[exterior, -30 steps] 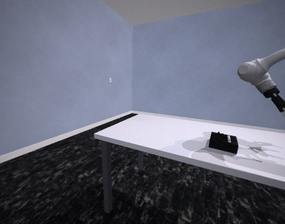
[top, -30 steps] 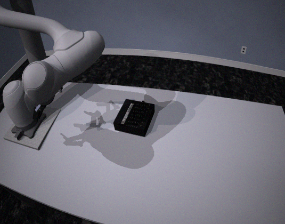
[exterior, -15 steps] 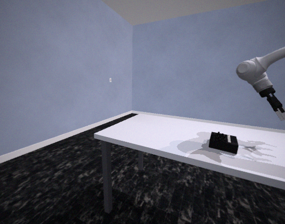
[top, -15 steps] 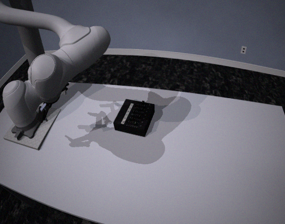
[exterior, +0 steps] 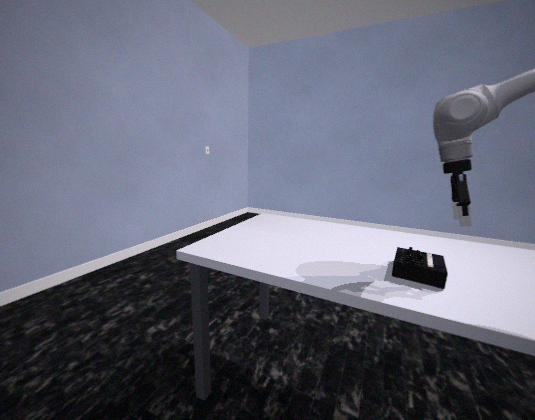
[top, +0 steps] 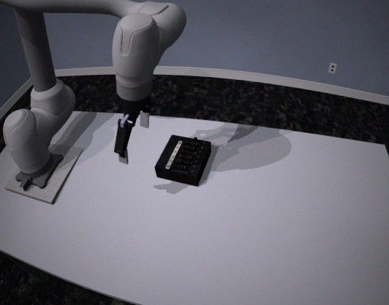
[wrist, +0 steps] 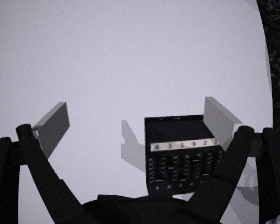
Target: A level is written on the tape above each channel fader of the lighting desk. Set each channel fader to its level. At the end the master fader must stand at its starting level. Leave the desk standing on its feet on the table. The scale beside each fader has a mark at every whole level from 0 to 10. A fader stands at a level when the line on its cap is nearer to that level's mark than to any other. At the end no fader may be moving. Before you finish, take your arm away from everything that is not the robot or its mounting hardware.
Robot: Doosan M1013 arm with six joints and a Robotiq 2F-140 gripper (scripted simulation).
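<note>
My gripper is now 14 cm short of the master fader, 16 cm to the right of it and 12 cm above it.
</note>
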